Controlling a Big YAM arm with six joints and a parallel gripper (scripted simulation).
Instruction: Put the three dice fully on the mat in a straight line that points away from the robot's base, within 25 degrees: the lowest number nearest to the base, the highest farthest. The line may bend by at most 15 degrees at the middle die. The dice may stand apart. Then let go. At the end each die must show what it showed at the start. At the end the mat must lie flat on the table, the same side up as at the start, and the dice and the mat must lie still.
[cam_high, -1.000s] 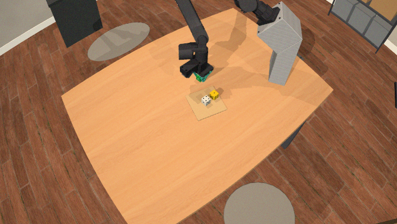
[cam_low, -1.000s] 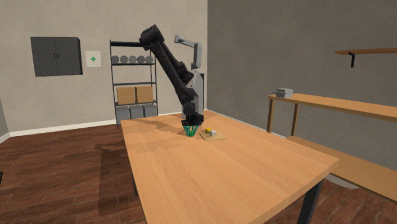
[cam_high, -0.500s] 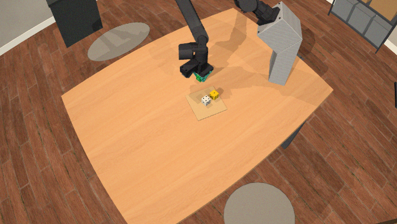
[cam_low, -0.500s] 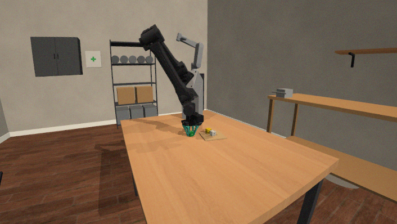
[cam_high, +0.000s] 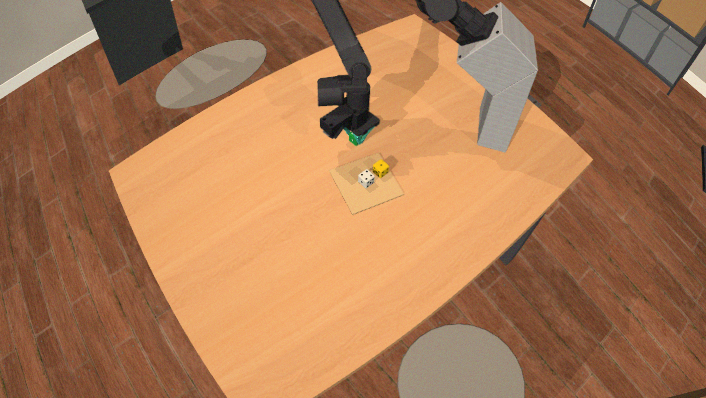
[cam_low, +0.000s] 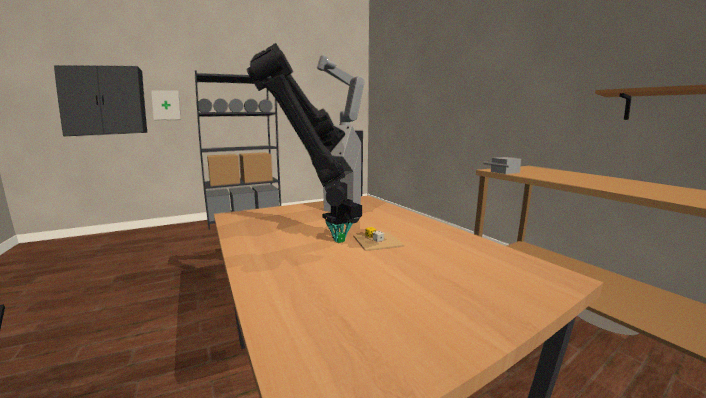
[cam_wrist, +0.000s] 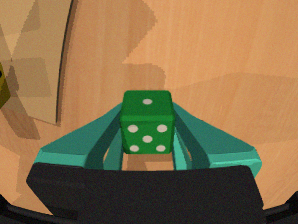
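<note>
My hand is right at the green die. Also, from my hand: yellow die 6 cm ahead, 11 cm to the left, 1 cm above; then tan mat 10 cm ahead, 9 cm to the left, 1 cm below; then white die 11 cm ahead, 9 cm to the left, 1 cm above.
</note>
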